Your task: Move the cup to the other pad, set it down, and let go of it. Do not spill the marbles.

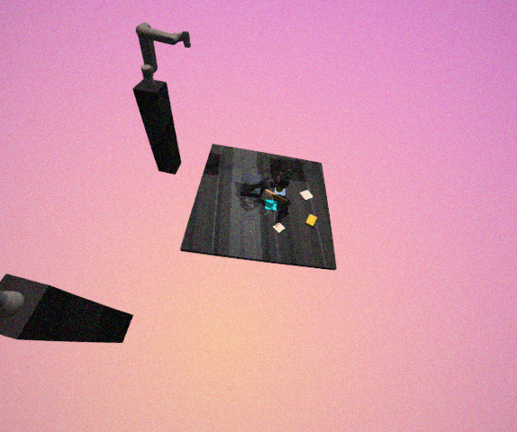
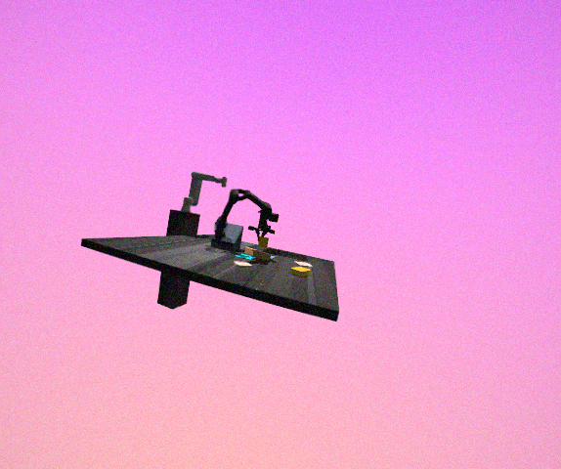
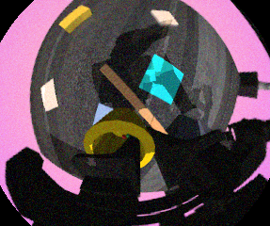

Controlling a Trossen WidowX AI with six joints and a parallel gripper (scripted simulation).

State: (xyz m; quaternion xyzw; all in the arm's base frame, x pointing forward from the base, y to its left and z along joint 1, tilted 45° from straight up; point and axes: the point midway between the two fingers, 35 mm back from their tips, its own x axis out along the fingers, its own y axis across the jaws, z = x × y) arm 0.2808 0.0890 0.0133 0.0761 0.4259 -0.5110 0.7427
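Right now my gripper tip is 13 cm to the left of the cyan pad, 11 cm above it and 3 cm past it. From my gripper tip the other things lie so: cup (2 cm to the left, 2 cm ahead); pale blue patch (11 cm below, 7 cm to the left, 5 cm ahead); brown block (9 cm below, 3 cm to the right, 1 cm ahead).
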